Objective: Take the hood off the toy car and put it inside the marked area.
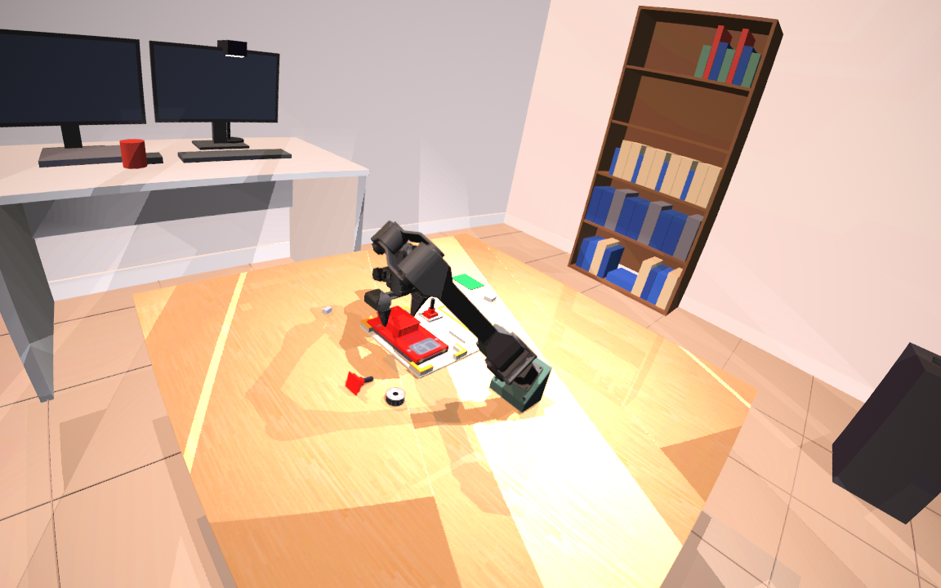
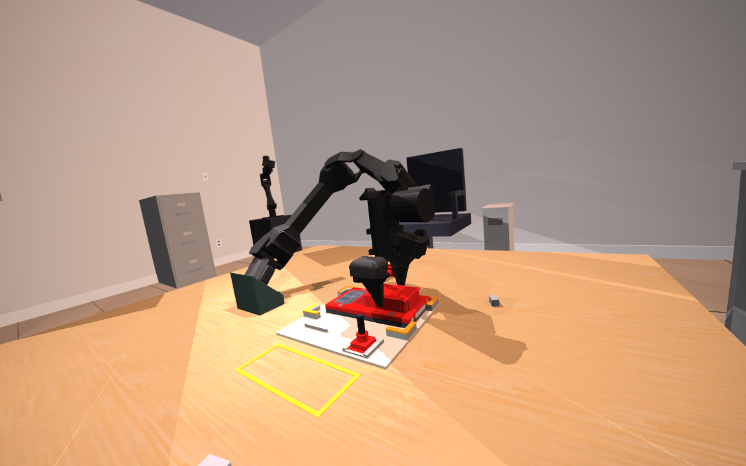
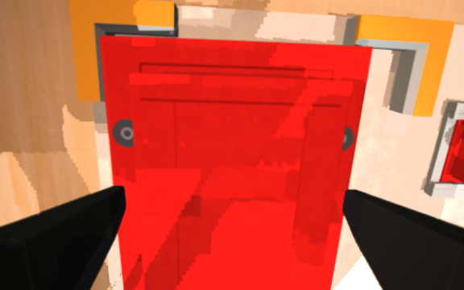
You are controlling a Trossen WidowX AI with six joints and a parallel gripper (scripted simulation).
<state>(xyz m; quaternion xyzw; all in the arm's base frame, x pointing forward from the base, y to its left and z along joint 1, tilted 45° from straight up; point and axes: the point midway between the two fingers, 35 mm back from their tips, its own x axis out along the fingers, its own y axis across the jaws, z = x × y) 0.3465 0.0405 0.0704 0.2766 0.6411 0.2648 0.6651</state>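
The red hood lies right at my gripper tip. From my gripper tip the other things lie so: black wheel 200 mm behind, 160 mm to the left, 30 mm below; green patch 400 mm to the right, 120 mm ahead, 40 mm below.
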